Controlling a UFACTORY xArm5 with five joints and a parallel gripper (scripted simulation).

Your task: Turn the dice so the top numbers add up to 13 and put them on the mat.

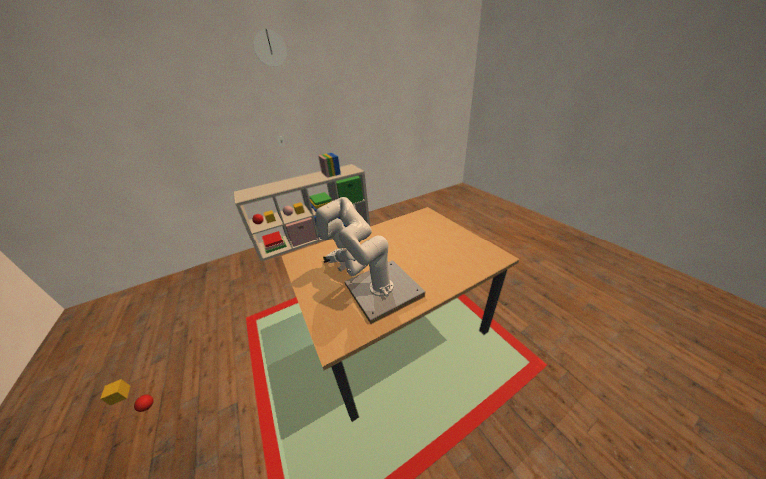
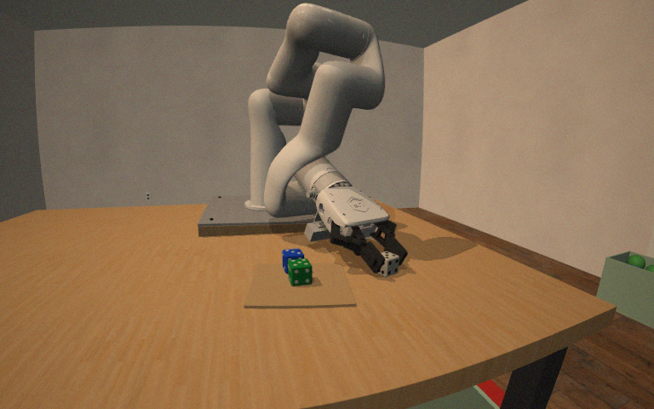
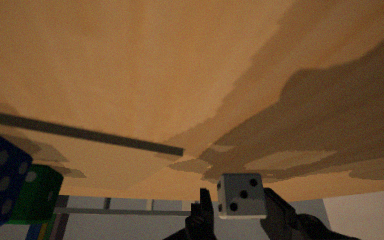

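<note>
My gripper is now 1 cm above the white die. Round my hand: green die (2 cm ahead, 14 cm to the right, 1 cm below); then blue die (3 cm behind, 14 cm to the right, 1 cm below); then tan mat (2 cm ahead, 14 cm to the right, 3 cm below).
</note>
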